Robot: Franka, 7 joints.
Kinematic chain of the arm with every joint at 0, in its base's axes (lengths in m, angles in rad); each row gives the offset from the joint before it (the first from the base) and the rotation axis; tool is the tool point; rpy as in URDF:
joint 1: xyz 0 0 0.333 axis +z
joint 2: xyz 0 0 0 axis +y
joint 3: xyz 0 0 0.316 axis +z
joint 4: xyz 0.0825 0 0 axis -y
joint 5: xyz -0.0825 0 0.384 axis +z
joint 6: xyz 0 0 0 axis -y
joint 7: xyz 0.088 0 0 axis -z
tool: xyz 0 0 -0.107 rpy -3.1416 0 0
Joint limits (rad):
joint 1: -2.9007..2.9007
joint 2: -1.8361..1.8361
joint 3: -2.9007..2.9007
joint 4: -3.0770..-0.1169
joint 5: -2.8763..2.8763
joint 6: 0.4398..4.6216
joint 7: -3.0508..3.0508
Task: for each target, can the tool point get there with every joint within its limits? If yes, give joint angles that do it. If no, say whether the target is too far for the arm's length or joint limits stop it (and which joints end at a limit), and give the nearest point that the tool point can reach.
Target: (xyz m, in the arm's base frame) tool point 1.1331 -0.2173 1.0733
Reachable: no: too far | nearest point 0.7091 -0.1360 0.7963 | short by 0.513 m
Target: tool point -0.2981 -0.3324 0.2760
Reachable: yes | joints 2.3149 0.3269 1.6002 -2.5311 -2.1239 2.5296 2.3337
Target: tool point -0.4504 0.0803 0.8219
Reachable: yes | joints -2.2085 1.2845 -2.2279 -1.6163 2.0851 3.1306 -2.3284
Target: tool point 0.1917 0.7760 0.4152
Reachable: yes | joints 1.9843 1.5520 -1.6277 -1.0274 2.0198 2.8006 2.0918
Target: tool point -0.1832 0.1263 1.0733
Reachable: yes | joints 0.1041 -1.0096 0.3232 -1.2593 2.0389 2.7257 -1.8354
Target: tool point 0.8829 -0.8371 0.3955
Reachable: no: too far | nearest point 0.6217 -0.5895 0.3770 | short by 0.360 m
